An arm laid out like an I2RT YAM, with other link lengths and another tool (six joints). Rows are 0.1 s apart.
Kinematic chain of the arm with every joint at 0, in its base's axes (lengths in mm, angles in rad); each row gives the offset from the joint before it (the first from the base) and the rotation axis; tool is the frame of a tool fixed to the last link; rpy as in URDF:
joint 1: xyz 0 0 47.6 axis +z
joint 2: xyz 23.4 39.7 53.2 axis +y
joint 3: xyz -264 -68.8 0 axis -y
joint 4: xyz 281.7 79.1 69 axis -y
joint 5: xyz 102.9 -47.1 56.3 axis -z
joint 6: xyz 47.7 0 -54.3 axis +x
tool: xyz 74 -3 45 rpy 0.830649 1.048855 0.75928
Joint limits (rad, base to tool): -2.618..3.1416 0..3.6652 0..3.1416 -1.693..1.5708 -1.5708..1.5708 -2.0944..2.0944
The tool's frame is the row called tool.
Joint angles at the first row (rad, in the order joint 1, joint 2, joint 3, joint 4, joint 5, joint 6):
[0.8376 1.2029 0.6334 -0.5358 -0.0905 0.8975]
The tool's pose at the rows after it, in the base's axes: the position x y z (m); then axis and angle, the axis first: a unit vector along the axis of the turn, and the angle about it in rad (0 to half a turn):
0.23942 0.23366 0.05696 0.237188 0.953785 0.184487 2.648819
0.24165 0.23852 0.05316 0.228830 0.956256 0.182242 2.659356
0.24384 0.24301 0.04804 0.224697 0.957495 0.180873 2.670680
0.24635 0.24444 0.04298 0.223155 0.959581 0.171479 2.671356
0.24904 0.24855 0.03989 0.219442 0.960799 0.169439 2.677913
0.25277 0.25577 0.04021 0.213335 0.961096 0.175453 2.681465
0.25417 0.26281 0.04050 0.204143 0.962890 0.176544 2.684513
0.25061 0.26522 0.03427 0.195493 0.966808 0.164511 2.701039
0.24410 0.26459 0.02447 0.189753 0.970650 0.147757 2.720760
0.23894 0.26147 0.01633 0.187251 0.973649 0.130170 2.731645
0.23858 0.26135 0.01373 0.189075 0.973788 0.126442 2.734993
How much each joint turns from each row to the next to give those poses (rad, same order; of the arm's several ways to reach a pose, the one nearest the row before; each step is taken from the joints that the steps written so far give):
[-0.0001 0.0349 0.0088 0.0126 -0.0090 -0.0145]
[0.0001 0.0356 0.0164 0.0068 -0.0097 -0.0142]
[0.0000 0.0355 0.0114 0.0147 -0.0098 -0.0059]
[0.0000 0.0328 0.0129 0.0026 0.0079 -0.0031]
[-0.0001 0.0310 0.0164 0.0064 -0.0047 -0.0061]
[0.0015 0.0271 0.0207 0.0124 -0.0100 -0.0100]
[0.0083 0.0251 0.0230 -0.0009 -0.0030 -0.0099]
[0.0112 0.0273 0.0134 -0.0172 -0.0005 -0.0039]
[0.0139 0.0241 0.0000 -0.0150 0.0028 0.0052]
[0.0096 0.0169 -0.0030 -0.0155 0.0099 0.0066]
[0.0015 0.0093 0.0012 0.0012 0.0014 0.0059]

